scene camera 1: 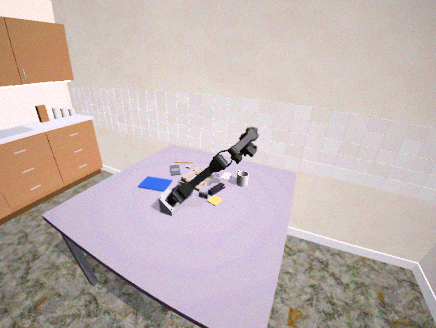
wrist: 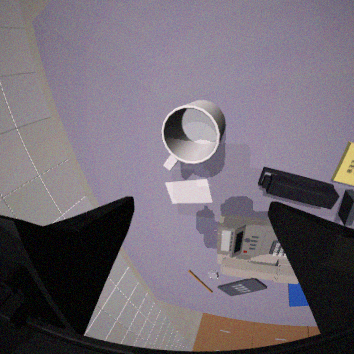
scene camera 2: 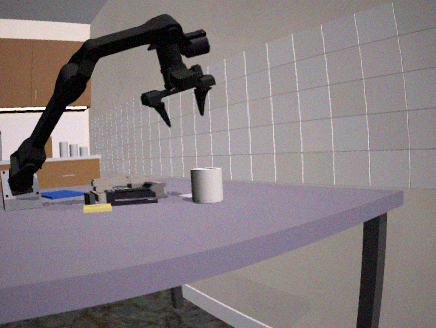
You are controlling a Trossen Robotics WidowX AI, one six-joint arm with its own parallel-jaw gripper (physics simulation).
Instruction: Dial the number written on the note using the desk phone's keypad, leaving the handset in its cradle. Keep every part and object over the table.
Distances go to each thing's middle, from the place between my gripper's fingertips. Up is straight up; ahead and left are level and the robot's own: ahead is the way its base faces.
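The white mug (wrist: 191,133) has my hand 160 mm above it, 50 mm short of it and 10 mm to the left of it, and going by their middles, that mug is the nearest to my hand of the things named here. The white paper note (wrist: 186,191) is 120 mm ahead of my hand, 120 mm to the left of it and 210 mm below it. There's a black stapler (wrist: 276,182) too, 130 mm to the left of my hand, 100 mm behind it and 190 mm below it. As for the handset (wrist: 231,266), it's 350 mm to the left of my hand, 170 mm below it and 10 mm behind it; going by their middles, the handset is the farthest from my hand of the things named here.
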